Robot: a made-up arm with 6 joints.
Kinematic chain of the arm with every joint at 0, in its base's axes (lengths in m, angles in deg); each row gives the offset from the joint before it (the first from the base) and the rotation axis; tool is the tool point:
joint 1: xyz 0 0 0.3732 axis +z
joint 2: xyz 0 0 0 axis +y
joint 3: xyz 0 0 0.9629 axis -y
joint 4: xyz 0 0 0 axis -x
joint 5: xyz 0.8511 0 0 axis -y
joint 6: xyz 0 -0.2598 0 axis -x
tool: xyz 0 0 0
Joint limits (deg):
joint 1: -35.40..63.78
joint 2: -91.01..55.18
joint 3: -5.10..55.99
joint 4: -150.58..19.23
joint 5: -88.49..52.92
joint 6: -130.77..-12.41
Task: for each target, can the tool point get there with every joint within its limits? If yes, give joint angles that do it. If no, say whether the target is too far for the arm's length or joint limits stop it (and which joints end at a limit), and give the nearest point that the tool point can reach.
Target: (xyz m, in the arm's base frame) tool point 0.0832 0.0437 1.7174
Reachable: yes | joints 42.18 -37.37 20.14 -84.81 -63.54 -61.97
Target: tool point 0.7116 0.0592 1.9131
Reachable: yes | joints 26.03 2.39 46.43 -4.25 0.76 -94.78
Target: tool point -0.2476 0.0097 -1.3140
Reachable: no: joint limits stop it (at a limit: joint 1, joint 2, joint 3) | nearest point 0.4089 0.9004 0.0560 | short by 1.761 m
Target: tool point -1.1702 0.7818 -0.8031
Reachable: no: joint limits stop it (at a limit: joint 1, joint 2, joint 3, joint 4) | nearest point -1.5467 0.7982 0.7480 | short by 1.596 m
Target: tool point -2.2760 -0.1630 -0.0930
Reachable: no: too far | nearest point -1.7361 -0.1243 0.7480 | short by 1.000 m
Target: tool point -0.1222 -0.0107 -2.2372
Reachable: no: too far | nearest point 0.4255 0.8907 0.0552 | short by 2.523 m
